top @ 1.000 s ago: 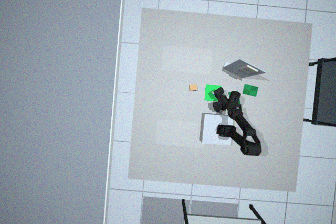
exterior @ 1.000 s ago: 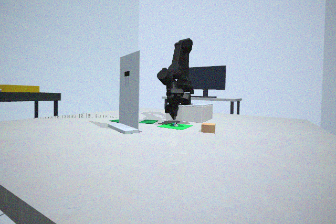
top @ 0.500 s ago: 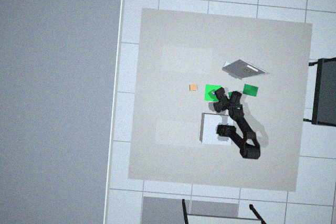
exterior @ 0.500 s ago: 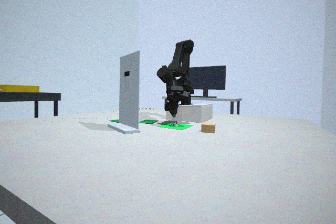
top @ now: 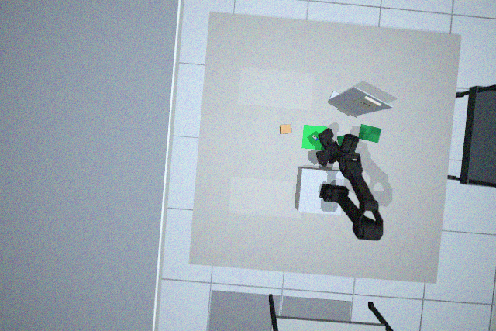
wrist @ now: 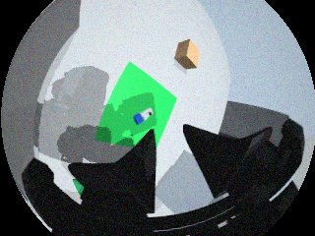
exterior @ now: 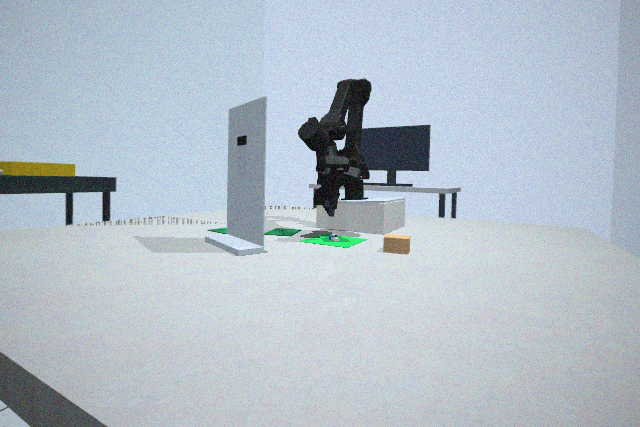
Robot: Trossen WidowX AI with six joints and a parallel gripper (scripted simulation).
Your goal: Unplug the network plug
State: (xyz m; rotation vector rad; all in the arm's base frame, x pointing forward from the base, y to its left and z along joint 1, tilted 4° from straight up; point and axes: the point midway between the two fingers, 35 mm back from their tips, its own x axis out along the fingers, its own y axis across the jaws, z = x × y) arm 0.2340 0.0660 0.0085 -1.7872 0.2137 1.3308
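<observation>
Now: the network plug 10 mm to the left of my gripper tip and 60 mm below it. Round my gripper tip: orange block 10 mm ahead, 170 mm to the left, 50 mm below; then upright grey panel 180 mm ahead, 120 mm to the right, 70 mm above; then green marked square 10 mm to the left, 60 mm below.
</observation>
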